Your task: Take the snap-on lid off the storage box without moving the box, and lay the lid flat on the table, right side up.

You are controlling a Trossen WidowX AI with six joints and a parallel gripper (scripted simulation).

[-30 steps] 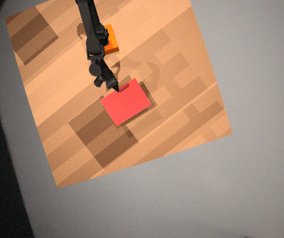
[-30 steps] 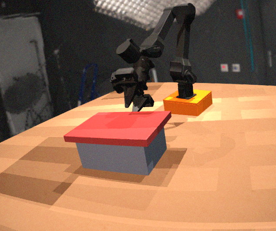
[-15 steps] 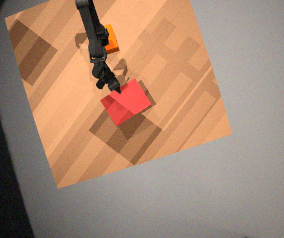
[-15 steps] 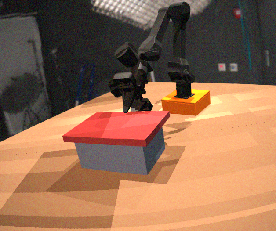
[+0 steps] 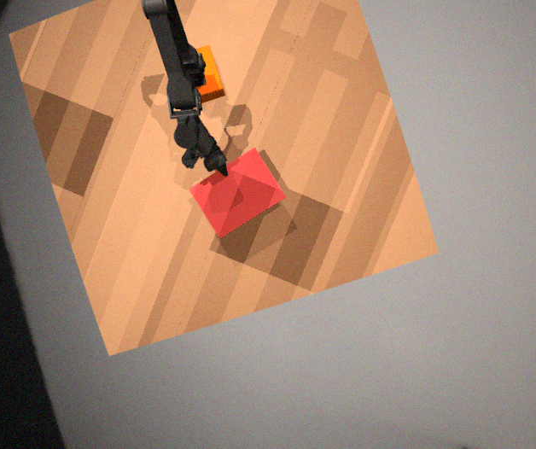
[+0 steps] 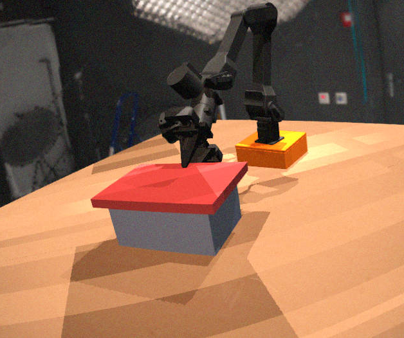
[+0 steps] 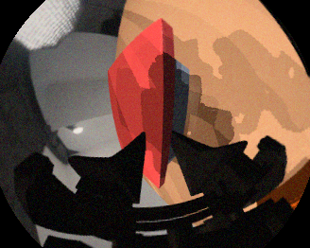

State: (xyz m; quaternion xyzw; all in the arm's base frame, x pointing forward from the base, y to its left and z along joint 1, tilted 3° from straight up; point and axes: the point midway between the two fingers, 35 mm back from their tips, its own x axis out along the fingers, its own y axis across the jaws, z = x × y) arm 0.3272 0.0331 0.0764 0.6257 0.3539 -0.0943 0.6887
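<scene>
The red lid is 7 cm ahead of my gripper tip, 3 cm to the left of it and 1 cm above it. The rest, counted from my gripper tip: storage box (7 cm ahead, 5 cm below, 3 cm to the left).
</scene>
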